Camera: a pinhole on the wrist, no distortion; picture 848 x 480 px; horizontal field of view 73.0 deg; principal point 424.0 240.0 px. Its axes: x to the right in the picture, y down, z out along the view. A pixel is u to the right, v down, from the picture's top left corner.
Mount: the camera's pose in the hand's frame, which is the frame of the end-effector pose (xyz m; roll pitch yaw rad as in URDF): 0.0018 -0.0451 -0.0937 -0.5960 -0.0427 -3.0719
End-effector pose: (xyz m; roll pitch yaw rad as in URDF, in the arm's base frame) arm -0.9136 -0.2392 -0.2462 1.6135 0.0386 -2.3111
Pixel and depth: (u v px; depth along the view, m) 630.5 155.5 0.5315
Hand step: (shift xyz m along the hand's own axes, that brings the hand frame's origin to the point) -0.1522 -0.2899 0.3979
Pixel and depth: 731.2 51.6 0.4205
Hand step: -0.1963 -0.1808 0.3411
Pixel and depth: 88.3 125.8 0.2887
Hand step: 0.1899 -0.1467 0.1701
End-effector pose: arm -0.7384 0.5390 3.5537 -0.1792 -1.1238 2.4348
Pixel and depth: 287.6 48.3 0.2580
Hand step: 0.0793 -0.1133 0.1654
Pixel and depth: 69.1 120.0 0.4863
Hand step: 0.3347 -0.2110 0.3526
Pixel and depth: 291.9 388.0 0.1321
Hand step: 0.0431 -0.1449 -0.0049
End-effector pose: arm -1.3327 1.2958 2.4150 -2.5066 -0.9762 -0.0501
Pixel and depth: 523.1 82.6 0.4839
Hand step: -0.0501 -0.2107 0.3845
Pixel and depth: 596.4 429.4 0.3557
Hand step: -0.0745 -0.3481 0.1390
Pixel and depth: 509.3 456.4 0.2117
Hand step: -0.0112 -0.2315 0.0378
